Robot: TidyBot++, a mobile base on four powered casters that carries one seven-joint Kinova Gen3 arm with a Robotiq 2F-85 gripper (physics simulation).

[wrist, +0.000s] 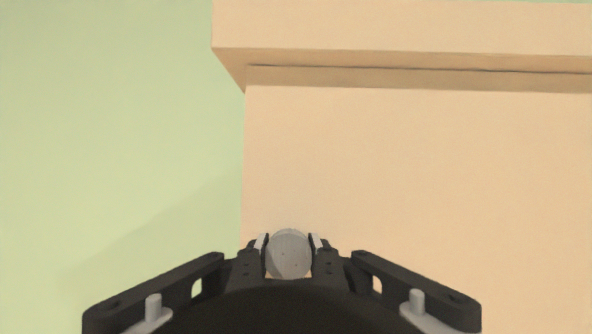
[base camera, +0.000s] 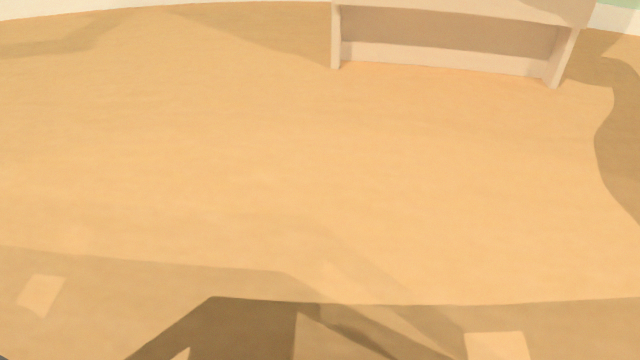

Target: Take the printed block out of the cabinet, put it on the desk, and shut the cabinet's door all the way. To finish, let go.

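Frame: origin at the arm's base, x ahead, y left, z up, level; centimetres.
Seen in the pictures: gripper, fingertip midpoint: (wrist: 288, 245).
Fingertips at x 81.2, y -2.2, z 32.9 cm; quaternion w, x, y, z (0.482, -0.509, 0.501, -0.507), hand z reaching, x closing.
Pixels of each thing's top centre, then the offset from my fingertips to it. "spot": a spot on its surface instead. Level surfaces: height alone.
- cabinet's pale wooden door, surface spot: (wrist: 400, 175) spot: dx -0.6, dy -8.6, dz +5.8 cm
- round grey knob, surface spot: (wrist: 288, 260) spot: dx -3.0, dy +0.0, dz +0.1 cm
- wooden floor, surface height: dz -72.5 cm
The cabinet's pale wooden door (wrist: 400, 175) fills the right of the wrist view and looks shut, under the cabinet's overhanging top (wrist: 400, 27). A round grey knob (wrist: 288, 260) sits near the door's left edge. My gripper (wrist: 288, 245) is shut on this knob, with one finger on each side of it. Pale furniture with two side panels, which looks like the desk (base camera: 336, 37), stands at the upper right of the base camera view; its upper part is cut off. The printed block does not show in either view.
A wooden floor (base camera: 300, 150) with shadows across it lies in front of the furniture. A green wall (wrist: 110, 125) is left of the cabinet in the wrist view. A white baseboard (base camera: 612, 21) runs along the wall at the upper right of the base camera view.
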